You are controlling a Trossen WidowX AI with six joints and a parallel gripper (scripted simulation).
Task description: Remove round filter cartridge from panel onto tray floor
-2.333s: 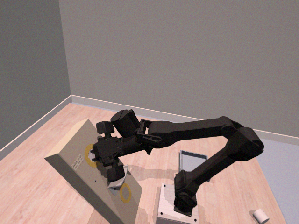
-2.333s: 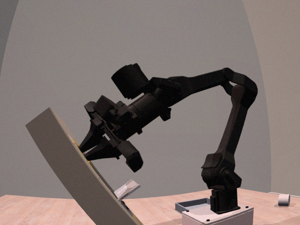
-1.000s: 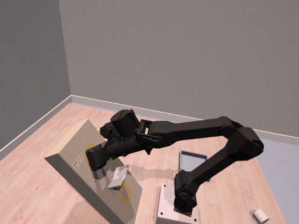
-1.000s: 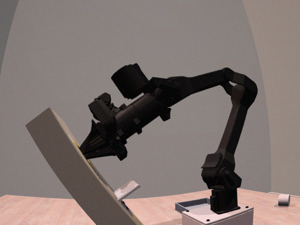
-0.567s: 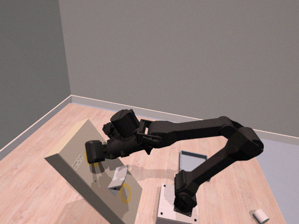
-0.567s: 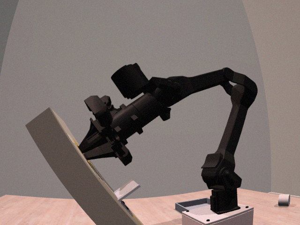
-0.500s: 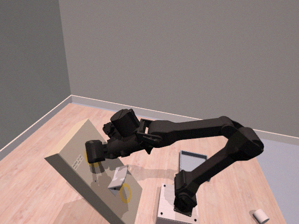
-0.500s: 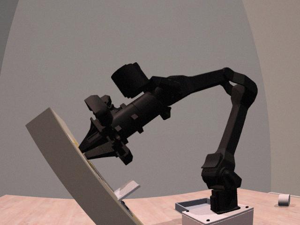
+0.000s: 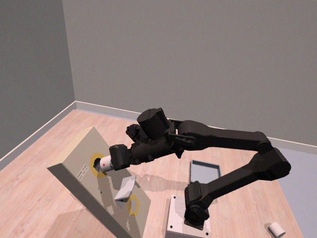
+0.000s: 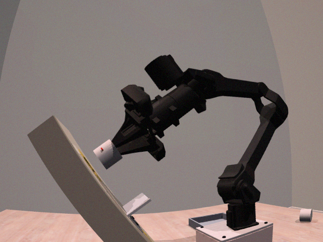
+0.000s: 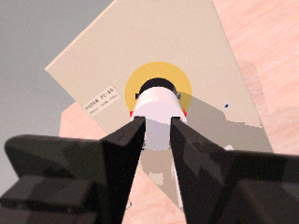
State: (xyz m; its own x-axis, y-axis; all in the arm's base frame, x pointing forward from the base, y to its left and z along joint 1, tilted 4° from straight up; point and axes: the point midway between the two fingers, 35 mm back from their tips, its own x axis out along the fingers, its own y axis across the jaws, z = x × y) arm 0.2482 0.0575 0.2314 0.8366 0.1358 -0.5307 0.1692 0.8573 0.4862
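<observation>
The beige service panel lies 10 mm ahead of my gripper tip and 110 mm below it. From my gripper tip the other things lie so: grey tray: 300 mm behind, 340 mm to the right, 270 mm below; round filter cartridge: 10 mm ahead, 10 mm below.
</observation>
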